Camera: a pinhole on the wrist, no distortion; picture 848 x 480 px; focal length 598.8 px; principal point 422.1 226.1 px. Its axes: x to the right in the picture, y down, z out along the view. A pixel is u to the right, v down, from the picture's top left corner.
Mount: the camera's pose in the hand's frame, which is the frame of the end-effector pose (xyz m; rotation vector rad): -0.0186 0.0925 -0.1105 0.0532 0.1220 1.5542
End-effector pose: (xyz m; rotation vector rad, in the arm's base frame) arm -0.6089 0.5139 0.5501 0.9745 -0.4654 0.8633
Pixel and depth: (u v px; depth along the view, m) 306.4 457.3 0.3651
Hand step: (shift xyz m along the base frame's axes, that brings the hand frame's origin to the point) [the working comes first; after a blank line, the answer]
In the camera's frame: -0.0705 0.1410 0.3651

-0.0951 -0.2725 0.0757
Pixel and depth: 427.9 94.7 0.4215
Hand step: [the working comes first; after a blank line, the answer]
In the camera's frame: 0.0041 -0.0925 0.4215

-0.0119 -0.1746 0.2919
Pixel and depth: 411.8 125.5 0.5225
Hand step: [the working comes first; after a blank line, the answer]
In the camera's frame: -0.0090 -0.0878 0.5225

0.0016 -0.2618 0.3429
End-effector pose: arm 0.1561 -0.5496 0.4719 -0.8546 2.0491 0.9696
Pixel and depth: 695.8 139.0 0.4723
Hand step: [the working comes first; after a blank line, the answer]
In the camera's frame: 0.2159 -0.0687 0.4723

-0.2079 0.4184 -0.1274
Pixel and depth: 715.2 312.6 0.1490
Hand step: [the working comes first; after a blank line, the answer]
In the camera's frame: 0.0729 0.0215 0.1490

-0.1120 0.1223 0.0629
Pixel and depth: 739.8 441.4 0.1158
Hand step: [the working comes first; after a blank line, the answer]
In the camera's frame: 0.0614 0.0416 0.1158

-0.0988 0.0972 0.0918
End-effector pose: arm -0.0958 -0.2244 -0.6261 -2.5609 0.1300 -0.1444
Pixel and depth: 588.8 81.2 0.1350
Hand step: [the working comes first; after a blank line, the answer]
In the camera's frame: 0.0376 -0.0327 0.1350

0.0230 -0.1069 -0.0869
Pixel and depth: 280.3 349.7 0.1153
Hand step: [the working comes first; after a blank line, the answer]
In the camera's frame: -0.0273 0.0238 0.1153

-0.0328 -0.0511 -0.0473
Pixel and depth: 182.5 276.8 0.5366
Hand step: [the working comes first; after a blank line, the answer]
In the camera's frame: -0.2147 0.0454 0.5366

0.0569 0.3168 -0.3113
